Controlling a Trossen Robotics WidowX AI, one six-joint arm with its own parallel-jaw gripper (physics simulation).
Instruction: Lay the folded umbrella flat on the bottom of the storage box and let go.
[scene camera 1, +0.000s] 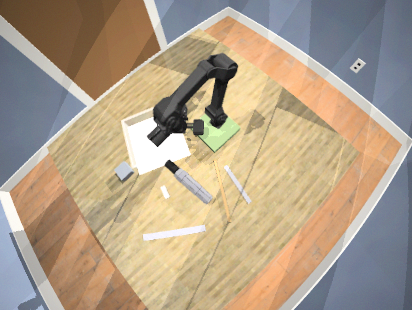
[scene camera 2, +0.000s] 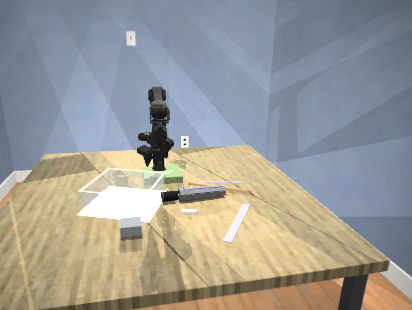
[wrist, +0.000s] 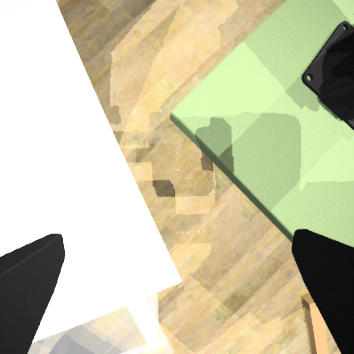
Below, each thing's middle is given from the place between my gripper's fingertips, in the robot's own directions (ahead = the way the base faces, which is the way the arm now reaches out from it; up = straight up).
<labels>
My gripper is now 11 cm short of the storage box (scene camera 2: 124, 193), 14 cm to the left of it and 8 cm above it.
</labels>
